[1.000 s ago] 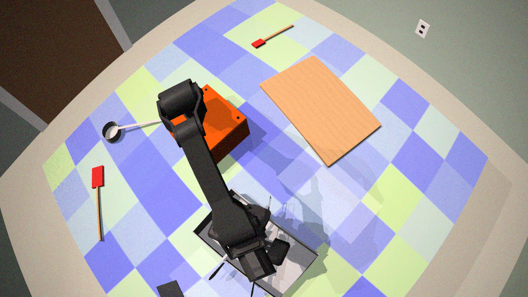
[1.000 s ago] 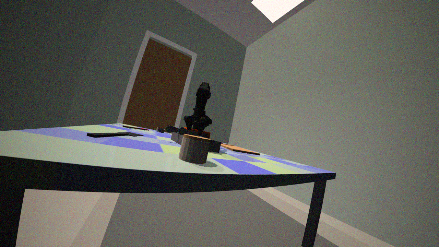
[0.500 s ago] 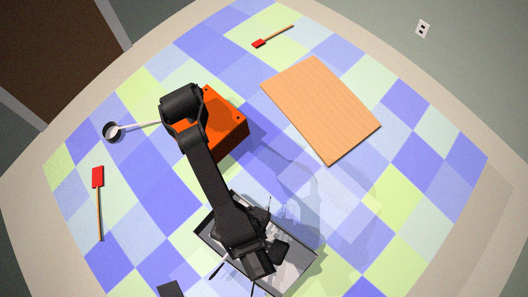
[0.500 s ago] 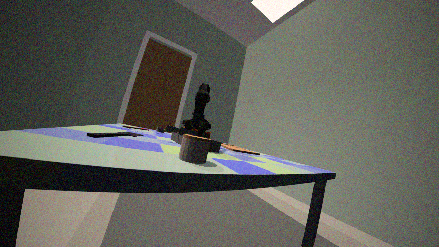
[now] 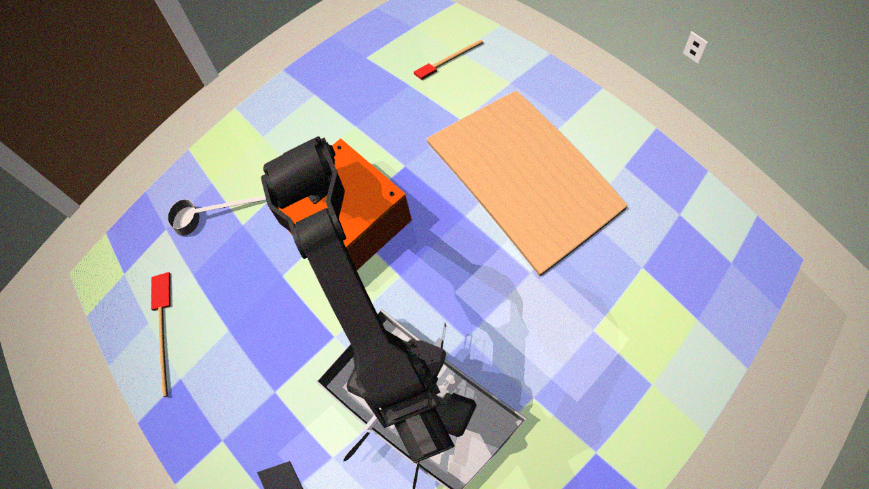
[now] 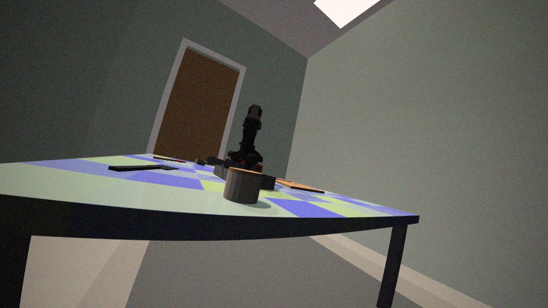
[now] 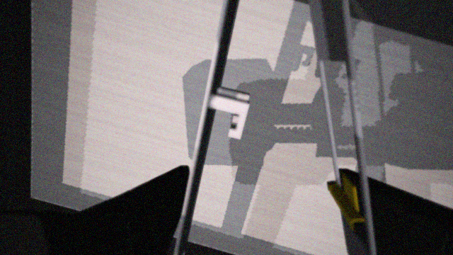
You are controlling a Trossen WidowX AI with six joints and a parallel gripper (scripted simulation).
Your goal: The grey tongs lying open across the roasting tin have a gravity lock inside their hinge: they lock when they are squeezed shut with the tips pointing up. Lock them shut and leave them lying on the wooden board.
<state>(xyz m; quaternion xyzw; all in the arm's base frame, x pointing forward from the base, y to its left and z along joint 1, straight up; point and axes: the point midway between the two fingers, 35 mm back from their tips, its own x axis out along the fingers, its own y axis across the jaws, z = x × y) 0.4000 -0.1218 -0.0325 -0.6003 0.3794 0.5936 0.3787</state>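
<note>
Right now my gripper tip is 1 cm short of the roasting tin. Round my gripper tip: wooden board: 19 cm behind, 45 cm to the left, 2 cm below; yellow lock piece: 1 cm ahead, 2 cm to the left, 4 cm above; flat dark object: 6 cm ahead, 33 cm to the right, 3 cm below.
</note>
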